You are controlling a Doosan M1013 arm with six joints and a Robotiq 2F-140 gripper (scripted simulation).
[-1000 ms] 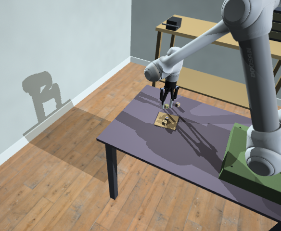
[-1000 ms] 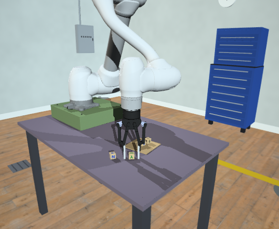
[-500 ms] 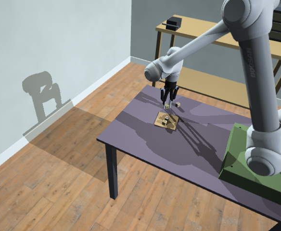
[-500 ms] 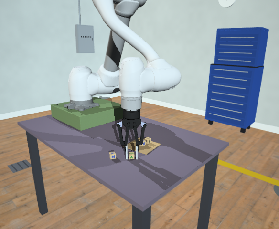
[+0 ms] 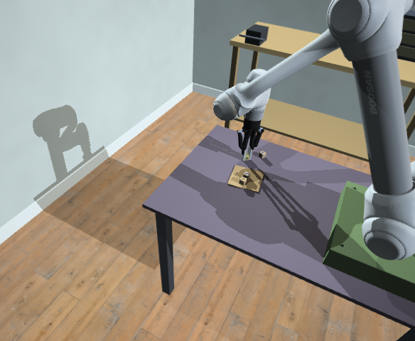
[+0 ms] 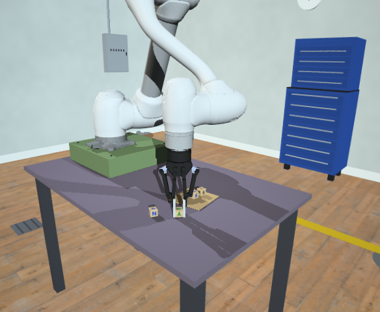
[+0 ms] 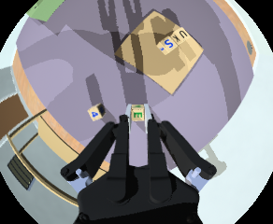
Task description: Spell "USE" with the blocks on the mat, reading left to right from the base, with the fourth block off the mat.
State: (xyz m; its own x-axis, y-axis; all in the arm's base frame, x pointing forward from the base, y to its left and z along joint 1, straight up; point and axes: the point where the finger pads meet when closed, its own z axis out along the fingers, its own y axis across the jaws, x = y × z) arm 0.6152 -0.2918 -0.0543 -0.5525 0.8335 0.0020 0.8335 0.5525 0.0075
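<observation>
Right now the block is 70 mm behind my hand, 50 mm to the right of it and 20 mm below it.
</observation>
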